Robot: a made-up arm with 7 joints.
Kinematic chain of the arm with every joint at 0, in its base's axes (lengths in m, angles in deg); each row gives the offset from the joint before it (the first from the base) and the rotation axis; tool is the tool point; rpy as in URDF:
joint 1: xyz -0.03 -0.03 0.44 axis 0 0.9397 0.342
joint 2: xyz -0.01 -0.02 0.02 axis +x
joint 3: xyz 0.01 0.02 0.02 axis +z
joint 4: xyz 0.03 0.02 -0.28 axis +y
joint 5: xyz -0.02 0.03 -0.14 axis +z
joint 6: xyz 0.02 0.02 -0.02 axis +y
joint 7: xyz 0 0.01 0.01 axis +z
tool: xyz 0.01 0 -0.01 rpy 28.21 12.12 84.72
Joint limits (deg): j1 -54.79..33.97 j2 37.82..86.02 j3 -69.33..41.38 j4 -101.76..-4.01 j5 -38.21..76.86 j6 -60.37..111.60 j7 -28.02..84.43
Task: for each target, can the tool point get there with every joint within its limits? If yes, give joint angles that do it. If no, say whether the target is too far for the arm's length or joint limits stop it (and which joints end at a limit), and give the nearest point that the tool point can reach.
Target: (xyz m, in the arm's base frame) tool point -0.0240 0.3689 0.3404
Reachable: yes | joints 12.19 55.48 29.26 -25.73 3.38 41.66 -6.95
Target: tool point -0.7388 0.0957 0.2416
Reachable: no: too far | nearest point -0.2812 0.2348 0.2563 | short by 0.478 m
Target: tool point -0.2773 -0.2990 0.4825
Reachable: no: joint limits stop it (at a limit: joint 1, joint 2, joint 3, joint 4, joint 5) | nearest point -0.0550 -0.0175 0.1886 | short by 0.464 m
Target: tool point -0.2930 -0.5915 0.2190
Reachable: no: too far | nearest point -0.0541 -0.0206 0.1828 | short by 0.620 m
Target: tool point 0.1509 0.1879 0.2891
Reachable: yes | joints 5.84 57.27 -27.64 -77.78 -15.24 -1.56 11.50
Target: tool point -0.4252 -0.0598 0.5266
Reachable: no: joint limits stop it (at a limit: joint 1, joint 2, joint 3, joint 4, joint 5, joint 6) | nearest point -0.2762 0.2324 0.2637 | short by 0.420 m
